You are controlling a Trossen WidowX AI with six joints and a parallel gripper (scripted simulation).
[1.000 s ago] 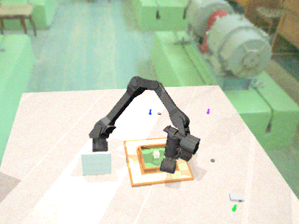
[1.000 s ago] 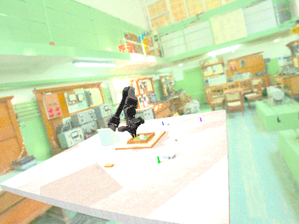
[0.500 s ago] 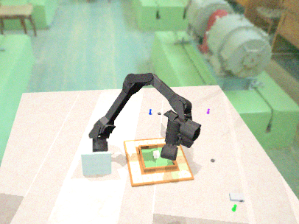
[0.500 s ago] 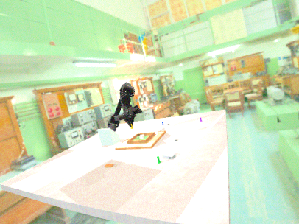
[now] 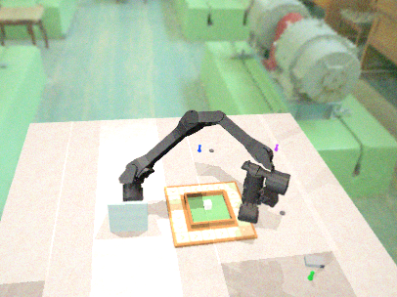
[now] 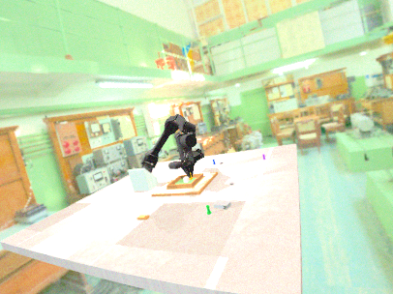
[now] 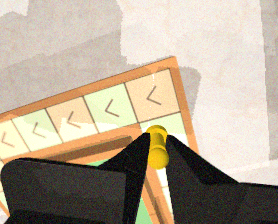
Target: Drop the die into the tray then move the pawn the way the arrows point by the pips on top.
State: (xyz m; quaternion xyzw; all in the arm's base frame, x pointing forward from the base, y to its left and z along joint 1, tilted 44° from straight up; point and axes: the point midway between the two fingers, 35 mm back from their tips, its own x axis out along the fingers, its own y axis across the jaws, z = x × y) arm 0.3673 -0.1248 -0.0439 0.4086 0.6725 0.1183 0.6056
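Now: the white die 10 cm behind my gripper tip, 13 cm to the left of it and 5 cm below it. The rest, counted from my gripper tip: yellow pawn right at my gripper tip; then grey tile 19 cm ahead, 16 cm to the right, 7 cm below; then green pawn 16 cm ahead, 21 cm to the right, 6 cm below.
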